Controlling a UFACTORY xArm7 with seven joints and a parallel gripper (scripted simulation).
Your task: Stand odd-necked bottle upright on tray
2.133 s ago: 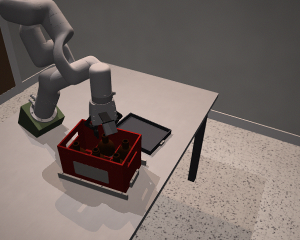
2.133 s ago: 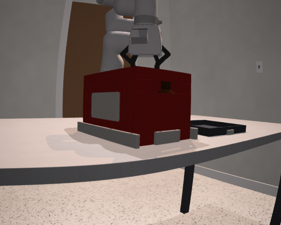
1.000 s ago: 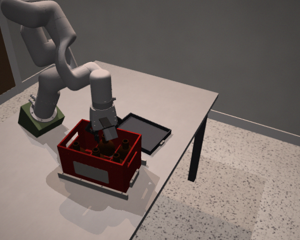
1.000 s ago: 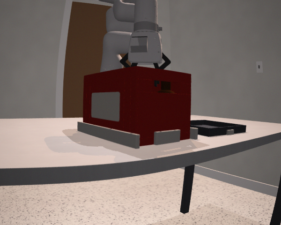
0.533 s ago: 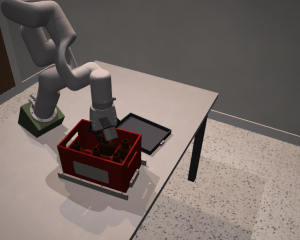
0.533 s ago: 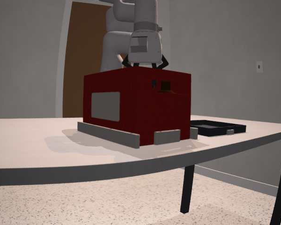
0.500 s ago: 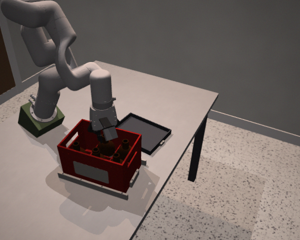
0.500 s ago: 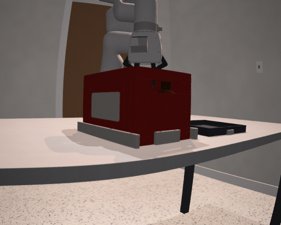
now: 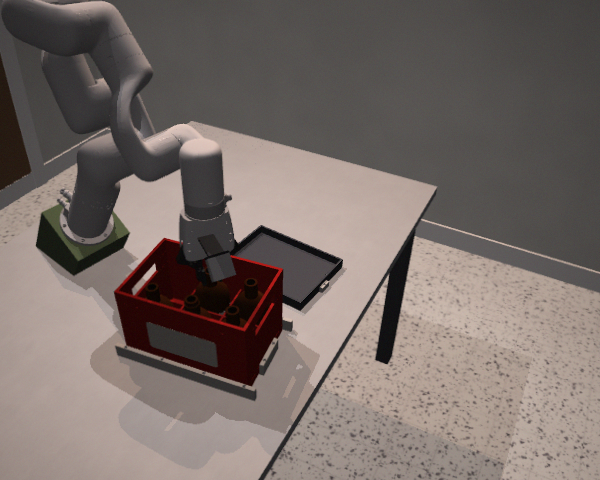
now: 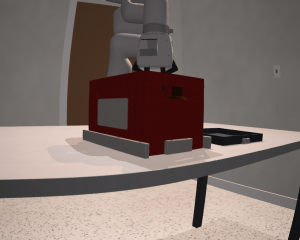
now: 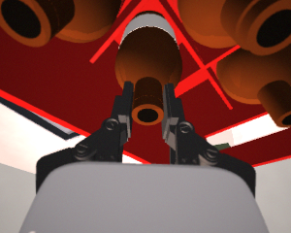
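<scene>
Now: hand 1 cm short of the red crate, 5 cm to the left of it and 7 cm above it. The rest, counted from my hand: black tray (5 cm ahead, 24 cm to the left, 15 cm below).
</scene>
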